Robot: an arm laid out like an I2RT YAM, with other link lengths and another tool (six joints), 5 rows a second.
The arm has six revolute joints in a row. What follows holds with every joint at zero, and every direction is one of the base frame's. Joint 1 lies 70.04 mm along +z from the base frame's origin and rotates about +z. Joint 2 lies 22.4 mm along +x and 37.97 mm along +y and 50.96 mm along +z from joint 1 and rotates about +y. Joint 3 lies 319.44 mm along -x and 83.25 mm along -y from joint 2 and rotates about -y. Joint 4 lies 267.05 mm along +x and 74.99 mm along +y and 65.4 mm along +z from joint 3 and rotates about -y. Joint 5 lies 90.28 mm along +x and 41.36 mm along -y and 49.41 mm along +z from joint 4 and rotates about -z. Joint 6 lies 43.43 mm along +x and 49.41 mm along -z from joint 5 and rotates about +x. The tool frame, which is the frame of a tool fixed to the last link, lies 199 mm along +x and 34 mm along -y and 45 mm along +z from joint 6; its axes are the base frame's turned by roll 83.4, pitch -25.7 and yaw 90 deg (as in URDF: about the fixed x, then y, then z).
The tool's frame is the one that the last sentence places.
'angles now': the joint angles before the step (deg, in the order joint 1, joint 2, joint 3, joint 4, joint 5, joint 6). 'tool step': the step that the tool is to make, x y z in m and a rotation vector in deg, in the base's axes. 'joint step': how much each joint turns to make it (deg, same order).
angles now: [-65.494 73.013 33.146 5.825 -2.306 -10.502]
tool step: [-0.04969 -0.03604 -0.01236 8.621 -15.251 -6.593]
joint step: [-13.465 5.989 4.132 0.087 -15.410 10.316]
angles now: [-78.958 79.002 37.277 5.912 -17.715 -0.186]
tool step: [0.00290 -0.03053 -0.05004 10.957 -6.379 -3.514]
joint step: [-1.289 11.823 7.431 -2.492 -3.497 8.263]
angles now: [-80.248 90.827 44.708 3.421 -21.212 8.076]
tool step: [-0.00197 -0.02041 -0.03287 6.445 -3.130 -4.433]
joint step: [-0.066 7.278 5.006 -1.224 0.196 6.469]
